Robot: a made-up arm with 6 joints.
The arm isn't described. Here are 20 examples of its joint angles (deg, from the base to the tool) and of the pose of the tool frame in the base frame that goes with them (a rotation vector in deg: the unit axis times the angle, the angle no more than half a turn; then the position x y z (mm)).
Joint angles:
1: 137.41 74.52 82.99 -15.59 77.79 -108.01
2: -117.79 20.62 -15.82 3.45 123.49 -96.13
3: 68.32 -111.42 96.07 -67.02 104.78 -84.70
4: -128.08 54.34 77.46 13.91 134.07 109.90
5: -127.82 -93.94 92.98 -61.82 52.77 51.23
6: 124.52 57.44 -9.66 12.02 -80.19 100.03
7: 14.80 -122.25 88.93 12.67 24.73 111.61
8: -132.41 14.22 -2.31 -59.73 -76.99 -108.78
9: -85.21 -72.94 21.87 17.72 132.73 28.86
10: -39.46 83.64 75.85 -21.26 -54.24 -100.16
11: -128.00 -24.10 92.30 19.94 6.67 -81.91
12: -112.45 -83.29 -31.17 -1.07 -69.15 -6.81
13: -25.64 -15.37 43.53 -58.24 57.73 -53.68
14: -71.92 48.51 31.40 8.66 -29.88 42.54
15: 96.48 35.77 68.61 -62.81 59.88 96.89
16: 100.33 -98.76 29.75 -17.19 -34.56 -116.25
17: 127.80 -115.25 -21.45 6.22 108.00 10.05
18: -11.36 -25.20 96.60 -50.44 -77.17 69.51
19: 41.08 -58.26 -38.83 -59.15 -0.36 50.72
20: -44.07 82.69 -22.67 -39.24 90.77 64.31
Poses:
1: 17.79 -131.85 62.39 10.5 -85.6 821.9
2: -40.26 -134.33 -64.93 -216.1 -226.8 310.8
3: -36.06 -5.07 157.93 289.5 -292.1 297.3
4: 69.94 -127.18 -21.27 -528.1 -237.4 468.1
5: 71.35 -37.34 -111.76 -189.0 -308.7 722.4
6: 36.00 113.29 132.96 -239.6 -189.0 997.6
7: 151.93 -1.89 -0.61 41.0 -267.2 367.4
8: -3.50 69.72 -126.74 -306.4 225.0 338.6
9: -112.19 7.06 -3.37 -314.9 -79.3 271.7
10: 134.54 -29.86 -102.22 176.3 -209.5 335.4
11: -82.02 -73.25 51.01 -188.1 -191.5 457.0
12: 44.53 56.78 -7.06 -225.6 14.8 793.5
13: 50.74 -6.50 54.78 -261.0 -61.5 173.8
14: -20.64 -11.39 -45.09 -2.4 0.9 83.4
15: 47.98 55.62 -12.06 177.5 52.3 664.6
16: -19.34 10.32 18.39 -34.6 -270.5 255.9
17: -111.49 82.47 65.77 -81.7 -187.2 581.4
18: 22.64 -49.87 -88.66 83.6 -112.9 420.3
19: 4.30 89.19 -119.61 66.3 -123.4 121.9
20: 39.76 -6.85 57.83 -60.8 -117.0 237.8
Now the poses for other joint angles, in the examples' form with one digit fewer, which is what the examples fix.
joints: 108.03 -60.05 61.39 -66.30 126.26 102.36
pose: 0.0 -57.0 -72.6 182 -180 636
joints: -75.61 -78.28 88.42 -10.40 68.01 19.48
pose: -158.8 14.0 50.3 -375 -254 410
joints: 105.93 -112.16 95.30 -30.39 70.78 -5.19
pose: 27.2 47.9 165.3 226 -354 534
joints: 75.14 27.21 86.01 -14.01 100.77 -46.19
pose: -9.4 -103.0 115.3 336 -103 519
